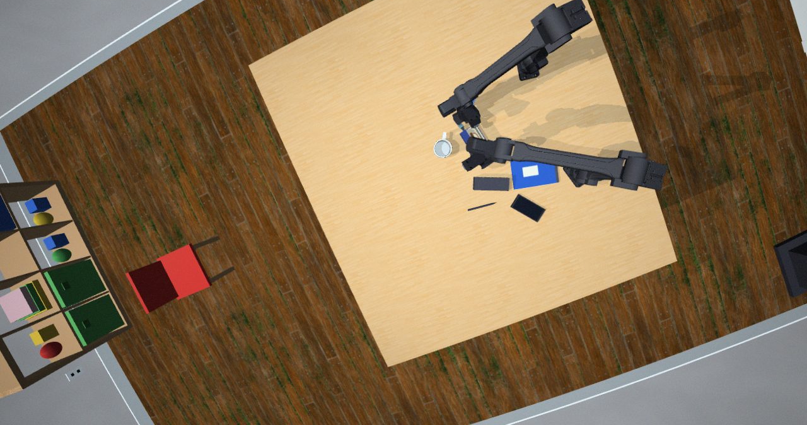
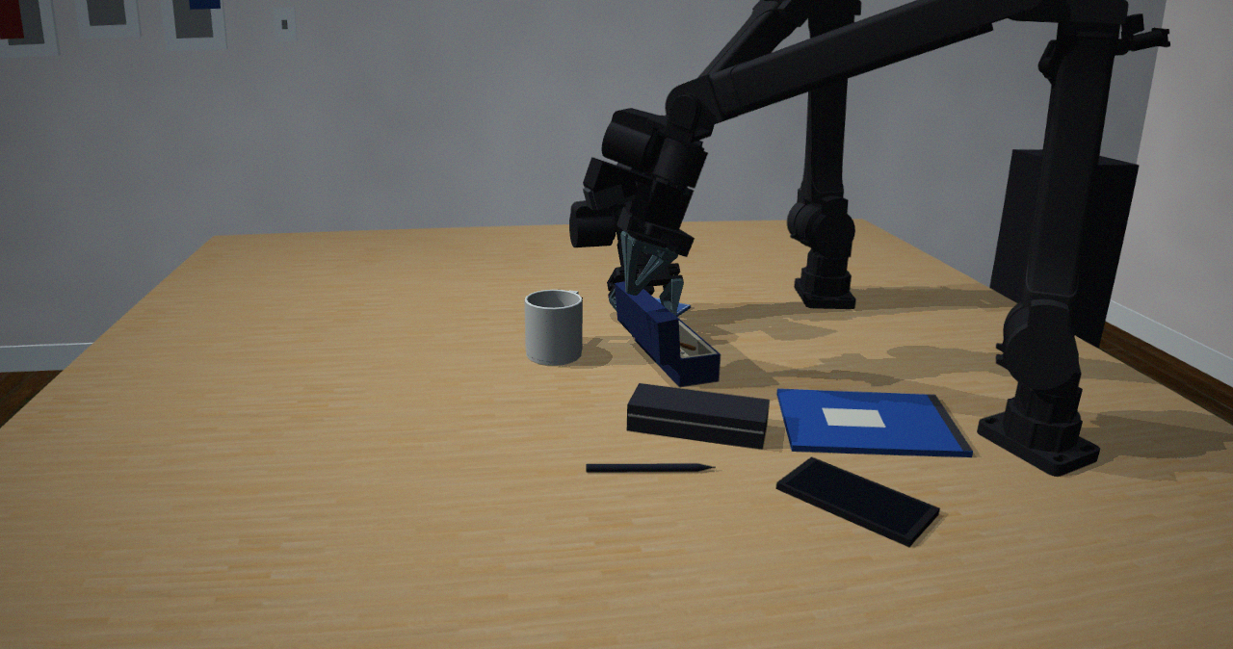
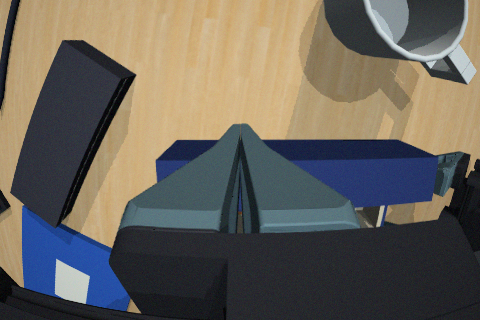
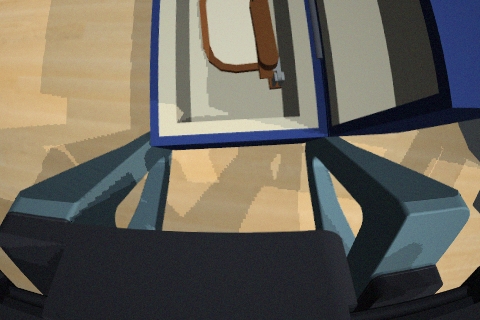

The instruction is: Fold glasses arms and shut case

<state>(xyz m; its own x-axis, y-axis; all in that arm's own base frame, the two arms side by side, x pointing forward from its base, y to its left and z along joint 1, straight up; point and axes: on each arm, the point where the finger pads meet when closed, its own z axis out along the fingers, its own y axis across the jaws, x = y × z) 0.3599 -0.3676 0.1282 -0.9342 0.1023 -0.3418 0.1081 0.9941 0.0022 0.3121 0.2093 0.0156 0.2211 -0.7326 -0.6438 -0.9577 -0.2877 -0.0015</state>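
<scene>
Now: the blue glasses case 8 cm below my left hand, 5 cm behind it and 4 cm to the right of it. Also, from my left hand: grey mug (10 cm to the right, 9 cm below, 9 cm ahead); black box (15 cm to the left, 11 cm below, 4 cm behind).
</scene>
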